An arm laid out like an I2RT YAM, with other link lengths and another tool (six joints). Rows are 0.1 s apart.
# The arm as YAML. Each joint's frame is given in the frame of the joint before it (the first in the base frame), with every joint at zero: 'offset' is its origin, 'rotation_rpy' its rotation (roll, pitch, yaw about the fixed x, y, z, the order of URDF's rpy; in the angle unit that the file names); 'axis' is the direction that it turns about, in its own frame. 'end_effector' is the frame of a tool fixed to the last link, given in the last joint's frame.
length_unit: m
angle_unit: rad
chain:
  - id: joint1
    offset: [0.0, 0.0, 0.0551]
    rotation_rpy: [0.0, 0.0, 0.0]
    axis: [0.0, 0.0, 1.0]
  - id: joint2
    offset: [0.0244, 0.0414, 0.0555]
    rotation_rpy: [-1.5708, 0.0, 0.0]
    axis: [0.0, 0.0, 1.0]
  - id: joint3
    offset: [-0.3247, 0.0, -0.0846]
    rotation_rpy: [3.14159, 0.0, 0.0]
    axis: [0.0, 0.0, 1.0]
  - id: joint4
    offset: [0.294, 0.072, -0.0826]
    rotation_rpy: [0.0, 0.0, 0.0]
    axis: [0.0, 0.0, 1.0]
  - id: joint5
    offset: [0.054, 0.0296, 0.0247]
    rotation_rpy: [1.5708, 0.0, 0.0]
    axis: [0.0, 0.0, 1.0]
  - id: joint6
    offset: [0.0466, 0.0, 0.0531]
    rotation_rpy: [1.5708, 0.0, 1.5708]
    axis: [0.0, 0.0, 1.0]
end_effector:
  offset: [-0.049, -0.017, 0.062]
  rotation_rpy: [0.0, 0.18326, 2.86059]
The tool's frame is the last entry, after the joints.
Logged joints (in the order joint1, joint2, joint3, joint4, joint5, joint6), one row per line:
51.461, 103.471, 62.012, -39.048, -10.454, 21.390
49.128, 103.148, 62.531, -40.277, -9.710, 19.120
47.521, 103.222, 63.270, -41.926, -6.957, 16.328
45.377, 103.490, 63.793, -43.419, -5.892, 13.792
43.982, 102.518, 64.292, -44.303, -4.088, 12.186
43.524, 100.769, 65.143, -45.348, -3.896, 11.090
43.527, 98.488, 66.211, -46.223, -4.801, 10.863
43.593, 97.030, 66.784, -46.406, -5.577, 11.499
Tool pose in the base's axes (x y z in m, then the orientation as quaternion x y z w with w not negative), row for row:
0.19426, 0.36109, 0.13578, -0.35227, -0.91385, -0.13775, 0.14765
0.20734, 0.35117, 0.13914, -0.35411, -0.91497, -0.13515, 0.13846
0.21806, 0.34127, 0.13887, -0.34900, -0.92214, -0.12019, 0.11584
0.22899, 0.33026, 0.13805, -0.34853, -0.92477, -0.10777, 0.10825
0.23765, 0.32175, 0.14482, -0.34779, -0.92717, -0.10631, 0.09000
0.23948, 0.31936, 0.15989, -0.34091, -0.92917, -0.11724, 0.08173
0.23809, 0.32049, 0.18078, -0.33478, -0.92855, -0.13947, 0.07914
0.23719, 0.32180, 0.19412, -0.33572, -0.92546, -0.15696, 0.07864
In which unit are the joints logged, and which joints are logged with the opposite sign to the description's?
The joints are logged in degrees. Opposite sign: none.
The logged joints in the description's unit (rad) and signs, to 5 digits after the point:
0.89816, 1.80591, 1.08231, -0.68152, -0.18246, 0.37333
0.85745, 1.80027, 1.09137, -0.70297, -0.16947, 0.33371
0.82940, 1.80156, 1.10427, -0.73175, -0.12142, 0.28498
0.79198, 1.80624, 1.11340, -0.75780, -0.10283, 0.24072
0.76763, 1.78928, 1.12211, -0.77323, -0.07135, 0.21269
0.75964, 1.75875, 1.13696, -0.79147, -0.06800, 0.19356
0.75969, 1.71894, 1.15560, -0.80674, -0.08379, 0.18960
0.76084, 1.69349, 1.16560, -0.80994, -0.09734, 0.20070

